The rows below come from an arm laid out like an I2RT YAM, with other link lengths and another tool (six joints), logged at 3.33 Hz.
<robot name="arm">
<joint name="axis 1" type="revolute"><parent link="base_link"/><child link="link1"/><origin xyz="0 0 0.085" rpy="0 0 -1.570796"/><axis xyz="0 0 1"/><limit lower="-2.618" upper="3.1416"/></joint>
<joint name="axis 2" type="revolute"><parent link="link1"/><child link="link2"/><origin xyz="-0.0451 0.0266 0.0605" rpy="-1.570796 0 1.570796"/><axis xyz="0 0 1"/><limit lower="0" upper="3.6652"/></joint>
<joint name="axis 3" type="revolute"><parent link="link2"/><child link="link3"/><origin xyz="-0.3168 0 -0.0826" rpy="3.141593 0 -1.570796"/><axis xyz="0 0 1"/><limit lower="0" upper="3.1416"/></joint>
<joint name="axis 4" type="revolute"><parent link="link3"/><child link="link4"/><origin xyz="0.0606 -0.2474 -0.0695" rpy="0 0 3.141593"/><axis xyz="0 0 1"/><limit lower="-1.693" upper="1.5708"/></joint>
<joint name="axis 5" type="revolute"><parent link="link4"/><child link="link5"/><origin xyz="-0.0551 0.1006 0.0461" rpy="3.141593 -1.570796 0"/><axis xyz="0 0 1"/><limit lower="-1.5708" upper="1.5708"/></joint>
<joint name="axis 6" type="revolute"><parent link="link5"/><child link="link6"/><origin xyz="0 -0.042 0.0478" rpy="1.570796 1.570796 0"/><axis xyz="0 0 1"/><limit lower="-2.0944" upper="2.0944"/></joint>
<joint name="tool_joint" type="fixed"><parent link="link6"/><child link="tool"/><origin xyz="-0.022 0.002 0.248" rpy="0 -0.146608 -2.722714"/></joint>
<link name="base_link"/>
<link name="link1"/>
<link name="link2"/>
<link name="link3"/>
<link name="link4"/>
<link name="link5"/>
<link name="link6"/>
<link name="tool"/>
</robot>
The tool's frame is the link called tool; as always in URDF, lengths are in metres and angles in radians.
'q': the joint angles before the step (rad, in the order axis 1, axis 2, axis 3, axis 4, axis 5, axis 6). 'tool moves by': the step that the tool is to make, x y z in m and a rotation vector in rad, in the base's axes. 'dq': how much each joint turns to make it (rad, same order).
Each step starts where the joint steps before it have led.
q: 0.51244 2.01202 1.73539 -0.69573 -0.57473 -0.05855
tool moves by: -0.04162 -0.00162 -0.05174 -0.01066 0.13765 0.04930
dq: 0.00274 0.04499 -0.09118 0.00363 -0.07388 -0.01282
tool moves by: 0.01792 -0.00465 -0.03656 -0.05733 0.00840 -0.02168
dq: -0.00171 0.08408 0.04117 0.00609 0.04991 -0.00222
